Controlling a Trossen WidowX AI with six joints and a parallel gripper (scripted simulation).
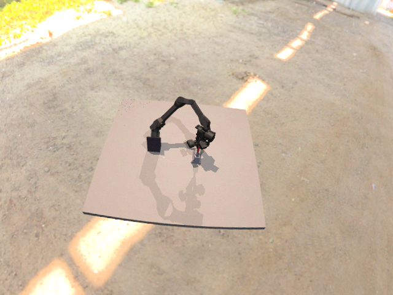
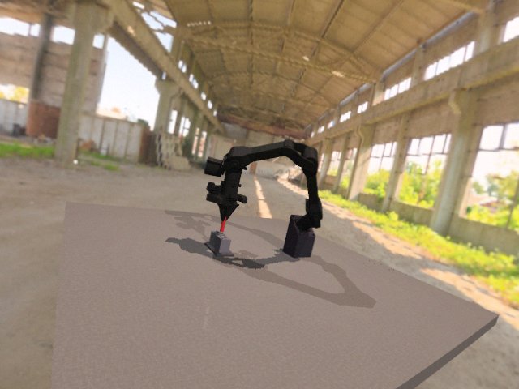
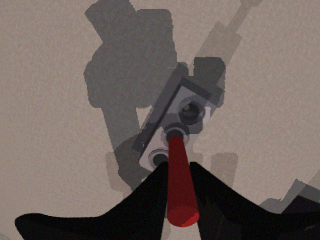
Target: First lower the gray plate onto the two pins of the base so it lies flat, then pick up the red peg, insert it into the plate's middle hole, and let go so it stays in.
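My gripper tip is 7 cm above the gray plate. The rest, counted from my gripper tip: red peg: right at my gripper tip; base: 10 cm below.
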